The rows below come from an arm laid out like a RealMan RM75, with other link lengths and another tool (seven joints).
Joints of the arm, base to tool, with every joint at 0 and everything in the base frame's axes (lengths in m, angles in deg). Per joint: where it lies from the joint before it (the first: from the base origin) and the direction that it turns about. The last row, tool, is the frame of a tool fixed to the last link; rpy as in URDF.
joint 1: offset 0 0 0.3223 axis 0 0 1
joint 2: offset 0 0 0 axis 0 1 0
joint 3: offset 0 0 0.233 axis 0 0 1
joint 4: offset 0 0 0 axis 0 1 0
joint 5: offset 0 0 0.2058 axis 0 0 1
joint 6: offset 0 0 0 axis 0 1 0
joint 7: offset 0 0 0.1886 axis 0 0 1
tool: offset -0.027 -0.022 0.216 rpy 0 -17 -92.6
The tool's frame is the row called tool.
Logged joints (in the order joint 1, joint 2, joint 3, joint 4, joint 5, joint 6, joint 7), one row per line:
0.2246 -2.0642 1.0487 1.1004 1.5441 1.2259 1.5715
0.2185 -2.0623 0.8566 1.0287 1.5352 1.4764 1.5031
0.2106 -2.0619 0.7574 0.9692 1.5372 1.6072 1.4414
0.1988 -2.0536 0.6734 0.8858 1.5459 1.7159 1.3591
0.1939 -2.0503 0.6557 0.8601 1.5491 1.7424 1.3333
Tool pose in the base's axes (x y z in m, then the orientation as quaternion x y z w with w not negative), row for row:
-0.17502 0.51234 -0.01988 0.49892 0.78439 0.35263 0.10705
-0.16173 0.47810 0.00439 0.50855 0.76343 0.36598 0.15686
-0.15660 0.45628 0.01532 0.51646 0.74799 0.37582 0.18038
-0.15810 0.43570 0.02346 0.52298 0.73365 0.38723 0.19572
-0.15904 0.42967 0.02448 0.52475 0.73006 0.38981 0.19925
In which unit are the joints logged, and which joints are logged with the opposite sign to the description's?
The joints are logged in radians. Opposite sign: joint 1, joint 7.
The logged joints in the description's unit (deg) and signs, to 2 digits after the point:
-12.87 -118.27 60.09 63.05 88.47 70.24 -90.04
-12.52 -118.16 49.08 58.94 87.96 84.59 -86.12
-12.07 -118.14 43.40 55.53 88.08 92.09 -82.59
-11.39 -117.66 38.58 50.75 88.57 98.31 -77.87
-11.11 -117.47 37.57 49.28 88.76 99.83 -76.39

